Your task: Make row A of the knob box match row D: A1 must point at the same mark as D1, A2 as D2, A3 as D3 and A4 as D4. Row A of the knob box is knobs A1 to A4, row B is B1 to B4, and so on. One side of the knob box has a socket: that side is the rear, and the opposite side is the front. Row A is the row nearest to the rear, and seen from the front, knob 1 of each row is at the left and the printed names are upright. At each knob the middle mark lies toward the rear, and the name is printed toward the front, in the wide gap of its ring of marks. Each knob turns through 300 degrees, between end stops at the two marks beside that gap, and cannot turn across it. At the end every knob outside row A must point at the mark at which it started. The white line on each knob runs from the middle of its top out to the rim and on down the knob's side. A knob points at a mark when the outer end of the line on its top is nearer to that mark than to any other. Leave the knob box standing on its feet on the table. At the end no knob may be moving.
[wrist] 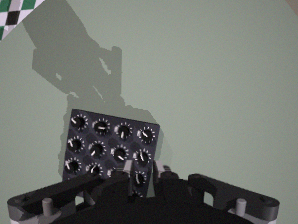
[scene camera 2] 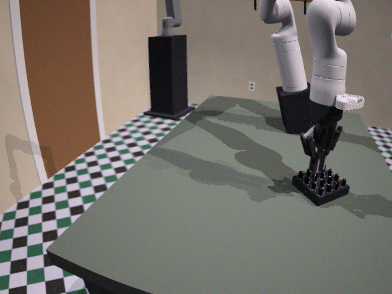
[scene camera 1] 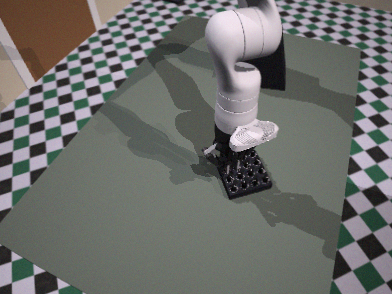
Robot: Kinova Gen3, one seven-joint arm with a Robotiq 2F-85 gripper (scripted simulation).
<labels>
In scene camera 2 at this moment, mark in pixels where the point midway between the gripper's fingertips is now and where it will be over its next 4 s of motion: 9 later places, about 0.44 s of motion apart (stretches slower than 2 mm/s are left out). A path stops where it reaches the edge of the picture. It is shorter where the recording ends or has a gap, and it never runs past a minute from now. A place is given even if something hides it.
My gripper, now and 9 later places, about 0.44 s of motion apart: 316,170; 313,166; 307,160; 304,155; 304,153; 304,155; 303,161; 303,166; 301,169; 301,170
</labels>
